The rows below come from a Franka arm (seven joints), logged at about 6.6 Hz.
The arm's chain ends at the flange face. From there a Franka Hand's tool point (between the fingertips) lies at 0.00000 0.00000 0.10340 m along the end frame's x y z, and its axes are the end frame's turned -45 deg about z.
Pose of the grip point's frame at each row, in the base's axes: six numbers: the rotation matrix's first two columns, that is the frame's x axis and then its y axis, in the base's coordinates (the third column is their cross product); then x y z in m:
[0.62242 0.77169 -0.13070 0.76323 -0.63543 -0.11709 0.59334 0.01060 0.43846]
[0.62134 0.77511 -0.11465 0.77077 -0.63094 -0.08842 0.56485 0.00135 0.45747]
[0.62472 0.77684 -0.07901 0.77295 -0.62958 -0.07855 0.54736 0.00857 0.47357]
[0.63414 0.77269 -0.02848 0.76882 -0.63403 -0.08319 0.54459 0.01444 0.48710]
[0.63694 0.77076 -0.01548 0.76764 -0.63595 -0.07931 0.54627 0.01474 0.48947]
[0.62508 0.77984 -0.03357 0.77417 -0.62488 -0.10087 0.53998 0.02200 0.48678]
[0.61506 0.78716 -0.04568 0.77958 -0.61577 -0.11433 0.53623 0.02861 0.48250]
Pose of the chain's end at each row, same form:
[0.97980 0.09635 -0.17521 0.09957 -0.99498 0.00962 0.61127 0.01338 0.54026]
[0.98437 0.10194 -0.14359 0.10566 -0.99423 0.01855 0.57942 0.00481 0.55978]
[0.98830 0.10413 -0.11141 0.10481 -0.99449 0.00033 0.55881 0.00981 0.57633]
[0.99204 0.09805 -0.07896 0.09523 -0.99470 -0.03869 0.55310 0.01125 0.59010]
[0.99319 0.09533 -0.06703 0.09242 -0.99469 -0.04513 0.55361 0.01075 0.59253]
[0.98942 0.10957 -0.09506 0.10542 -0.99329 -0.04759 0.55028 0.01817 0.58959]
[0.98616 0.12119 -0.11314 0.11633 -0.99202 -0.04854 0.54844 0.02502 0.58511]

